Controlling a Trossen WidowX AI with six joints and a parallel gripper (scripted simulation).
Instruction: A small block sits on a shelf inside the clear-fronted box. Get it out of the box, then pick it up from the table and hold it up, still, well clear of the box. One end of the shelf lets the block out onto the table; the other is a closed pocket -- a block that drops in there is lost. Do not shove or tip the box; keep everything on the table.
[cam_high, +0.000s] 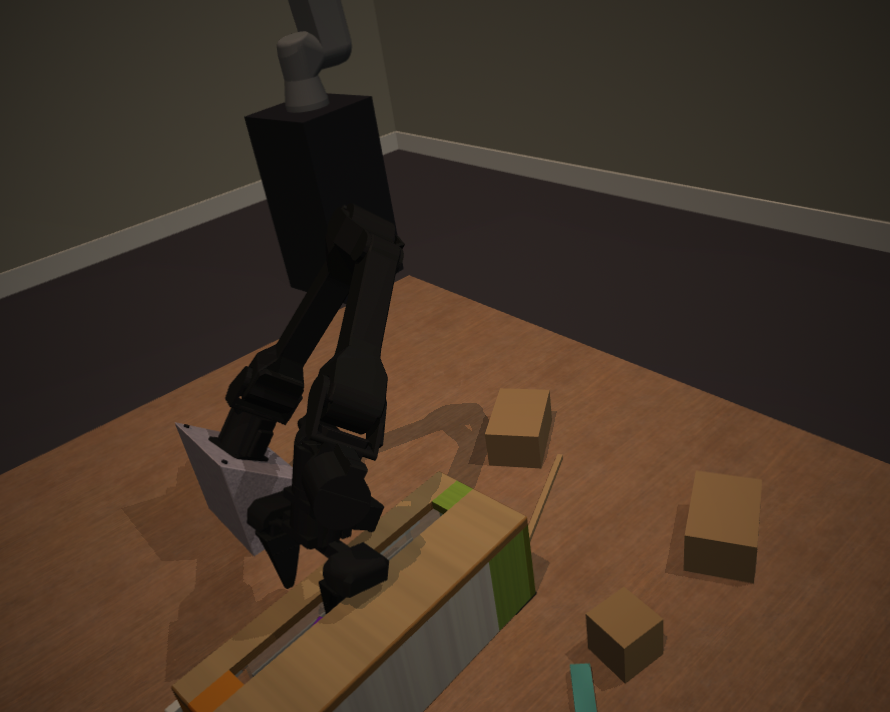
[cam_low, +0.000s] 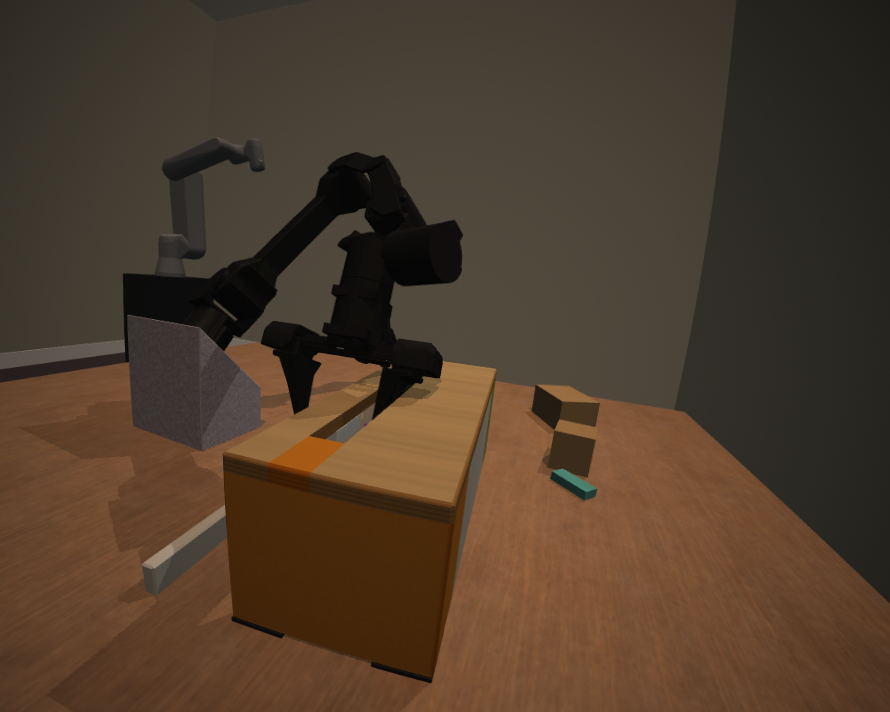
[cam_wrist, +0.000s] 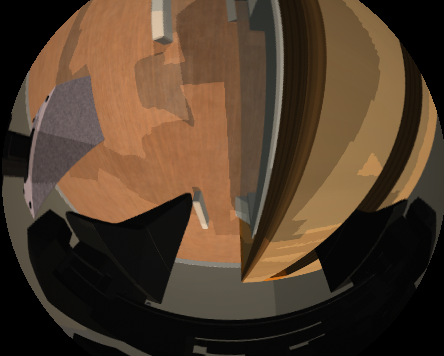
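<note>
Now: the purple block 5 cm ahead of my gripper tip and 2 cm to the right of it. Round my gripper tip: thin stick 35 cm to the left, 8 cm below, 7 cm ahead; then teal strip 28 cm ahead, 13 cm to the left, 8 cm below; then wooden-topped box 4 cm ahead, 2 cm to the left, 2 cm below.
</note>
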